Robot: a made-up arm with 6 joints. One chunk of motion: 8 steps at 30 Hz.
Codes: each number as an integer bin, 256 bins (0 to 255) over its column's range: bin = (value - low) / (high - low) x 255, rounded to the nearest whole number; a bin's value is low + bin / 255 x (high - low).
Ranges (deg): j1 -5.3..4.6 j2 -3..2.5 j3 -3.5..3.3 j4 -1.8..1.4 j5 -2..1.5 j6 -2.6..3
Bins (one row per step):
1: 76 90 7 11 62 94
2: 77 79 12 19 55 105
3: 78 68 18 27 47 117
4: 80 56 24 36 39 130
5: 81 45 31 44 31 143
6: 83 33 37 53 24 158
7: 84 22 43 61 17 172
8: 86 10 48 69 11 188
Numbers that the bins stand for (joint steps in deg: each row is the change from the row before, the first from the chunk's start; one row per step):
1: -2.349 -1.059 -3.313 -1.662 -1.149 -0.536
2: -2.311 -1.296 -3.180 -1.562 -1.245 -0.294
3: -2.272 -1.533 -3.020 -1.461 -1.355 -0.031
4: -2.194 -1.792 -2.860 -1.348 -1.465 0.255
5: -2.155 -2.029 -2.673 -1.248 -1.575 0.540
6: -2.078 -2.288 -2.513 -1.135 -1.671 0.870
7: -2.039 -2.525 -2.353 -1.035 -1.767 1.177
8: -1.961 -2.784 -2.220 -0.934 -1.849 1.529

